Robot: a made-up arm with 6 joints. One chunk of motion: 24 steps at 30 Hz.
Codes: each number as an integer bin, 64 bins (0 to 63) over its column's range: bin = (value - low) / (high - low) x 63, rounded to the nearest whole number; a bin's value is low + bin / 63 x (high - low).
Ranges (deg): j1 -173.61..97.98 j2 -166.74..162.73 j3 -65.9..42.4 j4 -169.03..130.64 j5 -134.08..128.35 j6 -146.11..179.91
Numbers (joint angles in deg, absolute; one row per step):
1: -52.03 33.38 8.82 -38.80 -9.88 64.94
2: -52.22 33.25 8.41 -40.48 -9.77 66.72
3: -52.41 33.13 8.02 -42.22 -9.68 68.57
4: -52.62 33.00 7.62 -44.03 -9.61 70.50
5: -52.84 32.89 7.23 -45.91 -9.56 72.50
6: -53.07 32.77 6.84 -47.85 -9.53 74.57
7: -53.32 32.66 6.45 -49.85 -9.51 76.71
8: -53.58 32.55 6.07 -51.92 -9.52 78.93
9: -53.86 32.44 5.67 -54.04 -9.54 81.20
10: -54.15 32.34 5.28 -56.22 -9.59 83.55
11: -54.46 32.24 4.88 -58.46 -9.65 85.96
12: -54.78 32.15 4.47 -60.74 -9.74 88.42
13: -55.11 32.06 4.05 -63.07 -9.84 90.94
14: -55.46 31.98 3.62 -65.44 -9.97 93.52
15: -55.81 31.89 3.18 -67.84 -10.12 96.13
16: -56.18 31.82 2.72 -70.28 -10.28 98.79
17: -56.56 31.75 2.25 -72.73 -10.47 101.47
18: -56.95 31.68 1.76 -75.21 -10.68 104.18
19: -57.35 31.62 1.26 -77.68 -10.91 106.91
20: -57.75 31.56 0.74 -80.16 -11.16 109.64
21: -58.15 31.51 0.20 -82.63 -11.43 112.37
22: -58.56 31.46 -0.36 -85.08 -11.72 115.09
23: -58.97 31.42 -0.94 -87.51 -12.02 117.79
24: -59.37 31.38 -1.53 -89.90 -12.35 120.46
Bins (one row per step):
1: 28 38 43 27 30 41
2: 28 38 43 27 30 41
3: 28 38 43 27 30 41
4: 28 38 43 26 30 42
5: 28 38 43 26 30 42
6: 28 38 42 25 30 43
7: 28 38 42 25 30 43
8: 28 38 42 25 30 43
9: 28 38 42 24 30 44
10: 28 38 41 24 30 44
11: 28 38 41 23 30 45
12: 28 38 41 23 30 45
13: 27 38 41 22 30 46
14: 27 38 40 22 30 46
15: 27 38 40 21 30 47
16: 27 38 40 21 30 47
17: 27 38 40 20 30 48
18: 27 38 39 20 30 48
19: 27 38 39 19 30 49
20: 27 38 39 19 30 49
21: 27 38 38 18 29 50
22: 27 38 38 18 29 50
23: 27 38 38 17 29 51
24: 26 38 37 17 29 52

